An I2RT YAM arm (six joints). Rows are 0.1 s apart.
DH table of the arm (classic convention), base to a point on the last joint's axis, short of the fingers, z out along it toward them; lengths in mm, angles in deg. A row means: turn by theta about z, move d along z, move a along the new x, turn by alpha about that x. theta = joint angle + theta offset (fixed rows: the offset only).
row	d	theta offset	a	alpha
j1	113.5	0	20	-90
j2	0	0	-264	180
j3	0	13.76	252.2	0
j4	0	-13.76	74	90
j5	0	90	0	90
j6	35.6	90	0	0
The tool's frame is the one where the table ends.
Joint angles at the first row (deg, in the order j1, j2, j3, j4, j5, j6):
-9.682, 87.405, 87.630, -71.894, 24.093, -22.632
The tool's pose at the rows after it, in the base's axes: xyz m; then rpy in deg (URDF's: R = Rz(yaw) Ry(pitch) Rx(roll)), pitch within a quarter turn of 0, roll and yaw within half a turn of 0:
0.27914 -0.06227 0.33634 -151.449 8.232 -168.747
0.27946 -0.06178 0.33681 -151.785 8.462 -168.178
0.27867 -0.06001 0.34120 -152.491 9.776 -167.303
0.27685 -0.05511 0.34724 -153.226 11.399 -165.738
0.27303 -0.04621 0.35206 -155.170 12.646 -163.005
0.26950 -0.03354 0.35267 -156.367 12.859 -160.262
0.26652 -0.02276 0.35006 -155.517 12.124 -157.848
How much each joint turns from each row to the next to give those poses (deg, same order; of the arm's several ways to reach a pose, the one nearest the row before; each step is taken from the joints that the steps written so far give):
-0.030, -0.185, -0.329, 0.169, -0.434, -0.112
0.044, -0.043, 0.062, 0.171, -0.554, -0.457
0.169, -0.466, 0.499, 0.159, -1.342, -0.431
0.739, -0.808, 0.535, 0.051, -1.545, -0.482
1.367, -1.101, 0.154, -0.596, -2.735, -0.873
2.393, -0.981, -0.636, -0.592, -1.296, -0.152
2.378, -0.937, -1.441, 0.259, 1.042, -0.261

